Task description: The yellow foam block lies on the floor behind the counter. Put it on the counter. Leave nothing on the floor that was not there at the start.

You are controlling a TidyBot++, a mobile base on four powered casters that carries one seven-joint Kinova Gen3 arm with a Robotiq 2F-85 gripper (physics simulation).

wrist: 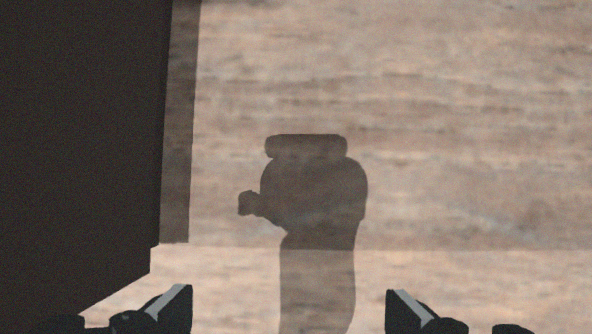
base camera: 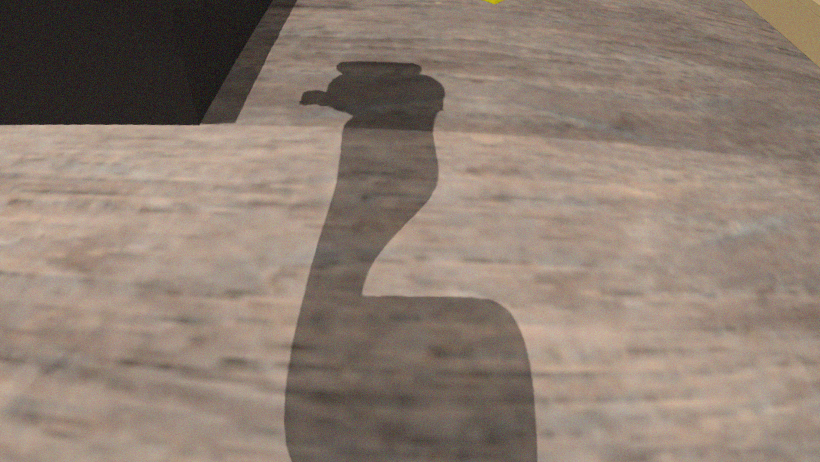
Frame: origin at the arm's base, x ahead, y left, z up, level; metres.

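Seen in the pictures: gripper, fingertip midpoint: (wrist: 289, 309).
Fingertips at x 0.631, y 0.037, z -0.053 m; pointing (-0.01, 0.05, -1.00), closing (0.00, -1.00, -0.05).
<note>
A point is followed by its place in that frame.
The yellow foam block (base camera: 493, 1) @[y -0.163, x 1.021, z -0.392 m] shows as a small sliver at the top edge of the base camera view, on the floor to the right of the counter; the rest of it is cut off. It does not show in the wrist view. The dark counter body (base camera: 103, 57) @[y 0.345, x 0.588, z -0.301 m] (wrist: 75, 140) @[y 0.188, x 0.711, z -0.119 m] stands at the left in both views; its top does not show. My gripper (wrist: 289, 309) @[y 0.037, x 0.631, z -0.053 m] is open and points down over the floor, with nothing between its fingers. The gripper does not show in the base camera view.
The wood floor (base camera: 631, 258) @[y -0.234, x 0.405, z -0.397 m] (wrist: 450, 100) @[y -0.177, x 0.813, z -0.396 m] carries the arm's shadow (base camera: 395, 172) @[y 0.002, x 0.512, z -0.396 m] (wrist: 315, 195) @[y 0.018, x 0.668, z -0.397 m]. A tan furniture edge (base camera: 794, 25) @[y -0.853, x 1.066, z -0.362 m] shows at the top right of the base camera view. The counter's near corner lies left of the arm's shadow.
</note>
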